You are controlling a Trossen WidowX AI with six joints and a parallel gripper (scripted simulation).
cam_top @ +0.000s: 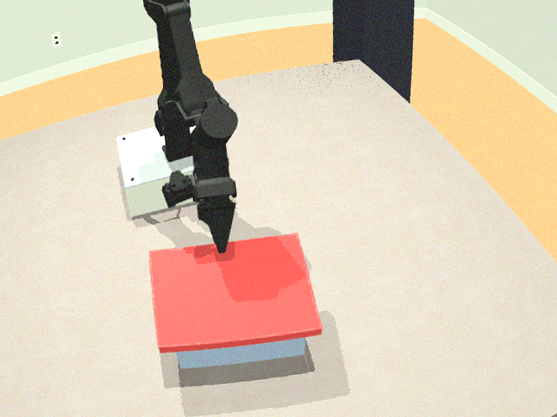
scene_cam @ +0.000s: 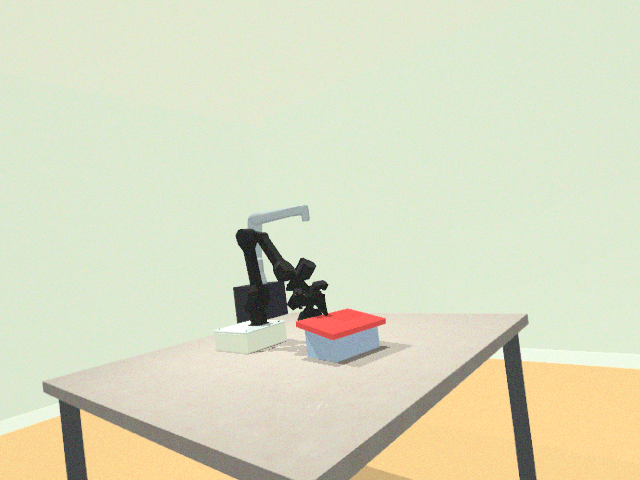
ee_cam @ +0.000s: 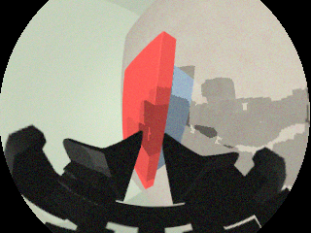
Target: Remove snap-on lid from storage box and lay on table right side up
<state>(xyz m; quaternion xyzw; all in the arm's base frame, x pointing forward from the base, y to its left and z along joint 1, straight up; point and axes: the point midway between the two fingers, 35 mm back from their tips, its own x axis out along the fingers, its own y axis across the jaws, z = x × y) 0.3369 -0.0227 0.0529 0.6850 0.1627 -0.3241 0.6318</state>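
Right now the red lid is 80 mm ahead of my gripper tip, 20 mm to the right of it and 10 mm below it. From my gripper tip the other things lie so: storage box (70 mm ahead, 60 mm below, 10 mm to the right).
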